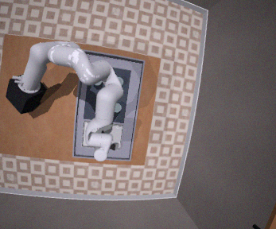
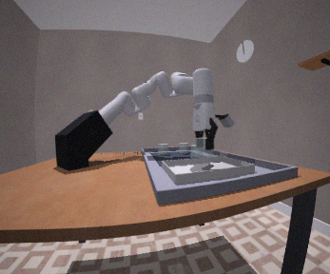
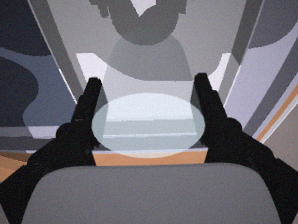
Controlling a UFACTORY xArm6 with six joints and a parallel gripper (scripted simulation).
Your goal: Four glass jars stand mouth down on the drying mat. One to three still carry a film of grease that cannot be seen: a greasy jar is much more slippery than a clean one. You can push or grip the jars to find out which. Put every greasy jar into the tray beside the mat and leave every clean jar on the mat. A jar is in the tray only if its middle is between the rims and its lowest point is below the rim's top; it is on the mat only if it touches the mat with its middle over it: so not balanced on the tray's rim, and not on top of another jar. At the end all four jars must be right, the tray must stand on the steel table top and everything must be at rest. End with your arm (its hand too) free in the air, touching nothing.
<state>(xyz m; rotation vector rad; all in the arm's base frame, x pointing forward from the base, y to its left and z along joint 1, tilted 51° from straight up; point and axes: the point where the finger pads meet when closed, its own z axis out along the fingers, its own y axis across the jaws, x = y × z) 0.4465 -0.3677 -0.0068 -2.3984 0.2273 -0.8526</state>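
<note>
Right now the white tray is 90 mm below my hand. Also, from my hand: dark drying mat (10 mm behind, 320 mm to the left, 100 mm below); steel table top (10 mm ahead, 210 mm to the left, 100 mm below).
</note>
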